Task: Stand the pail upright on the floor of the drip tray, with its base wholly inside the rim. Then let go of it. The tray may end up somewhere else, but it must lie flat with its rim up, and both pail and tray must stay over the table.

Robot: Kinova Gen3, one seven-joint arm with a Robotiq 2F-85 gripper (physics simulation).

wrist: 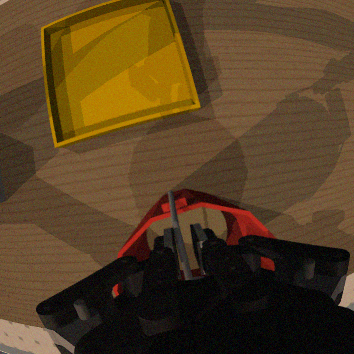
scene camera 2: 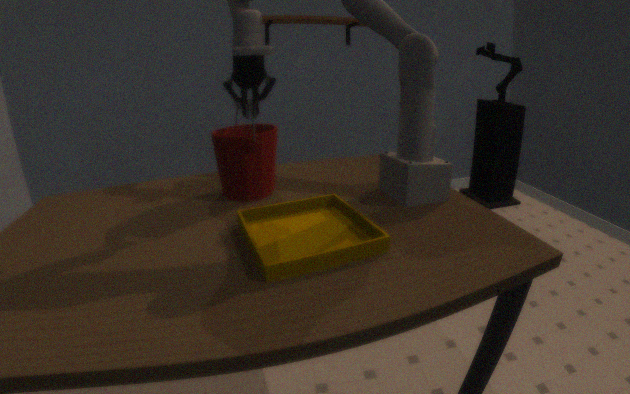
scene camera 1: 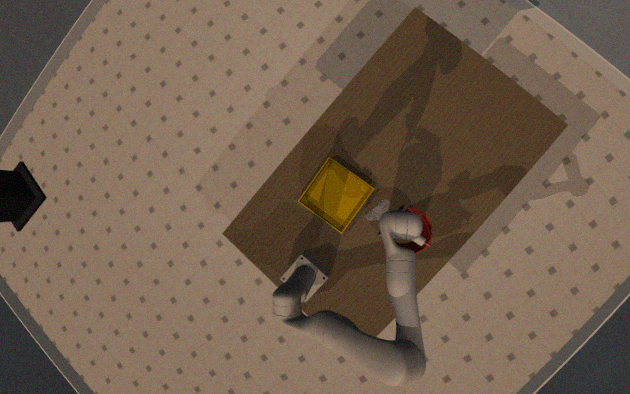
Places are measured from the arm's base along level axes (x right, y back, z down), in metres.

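Where they show: gripper, fingertip midpoint: (wrist: 182, 238) (scene camera 2: 250, 118); arm's base, origin of the base link: (scene camera 2: 413, 157) (scene camera 1: 304, 275).
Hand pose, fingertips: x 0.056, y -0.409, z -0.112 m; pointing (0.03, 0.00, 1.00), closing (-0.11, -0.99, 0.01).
Each offset is from my fingertips to the top centre of the thing. "*": to the spot under its first point. Level surfaces: height alone.
The red pail (scene camera 1: 426, 227) (scene camera 2: 247, 167) (wrist: 140, 240) stands upright on the wooden table, beside and apart from the drip tray. Its thin wire handle {* dx -0.019, dy +0.005, dz +0.031 m} (scene camera 2: 253, 131) (wrist: 175, 212) stands up above the mouth. My gripper (scene camera 2: 250, 109) (wrist: 182, 238) points down above the pail, its fingers nearly together and shut on the top of the handle; the fingers hide the grip. In scene camera 1 the arm covers the gripper and much of the pail. The yellow drip tray {dx -0.219, dy +0.094, dz +0.184 m} (scene camera 1: 336, 195) (scene camera 2: 300, 232) (wrist: 117, 75) lies flat, rim up, with its floor bare.
The arm's base (scene camera 1: 303, 275) (scene camera 2: 415, 177) stands on the table near one short edge. The pail stands near a long edge of the table {dz +0.217 m} (scene camera 1: 480, 130) (scene camera 2: 125, 280). A wall shelf (scene camera 2: 310, 20) and a dark pedestal (scene camera 2: 496, 150) are off the table.
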